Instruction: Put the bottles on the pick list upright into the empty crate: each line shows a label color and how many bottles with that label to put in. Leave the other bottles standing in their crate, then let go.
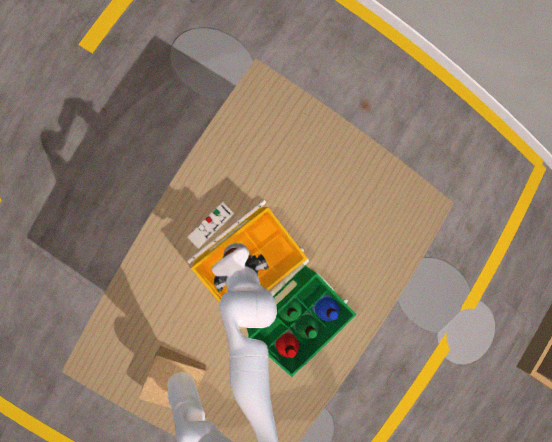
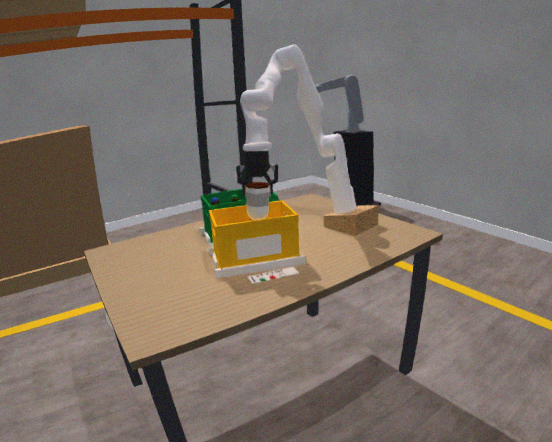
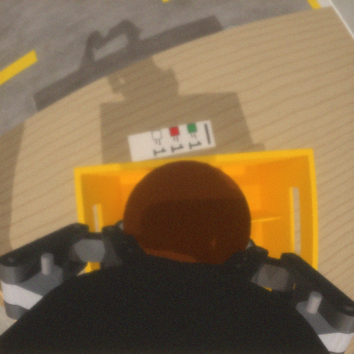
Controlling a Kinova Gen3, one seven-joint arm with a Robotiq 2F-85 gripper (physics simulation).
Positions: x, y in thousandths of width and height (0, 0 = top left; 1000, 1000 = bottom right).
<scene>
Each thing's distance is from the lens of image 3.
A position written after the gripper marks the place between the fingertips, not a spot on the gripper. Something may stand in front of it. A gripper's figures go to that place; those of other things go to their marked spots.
gripper (image 3: 521, 662): 17 cm
white bottle (image 3: 538, 597): 12 cm
pick list (image 3: 558, 383): 41 cm
The marked spots on the pick list and the white bottle are 30 cm apart.
</scene>
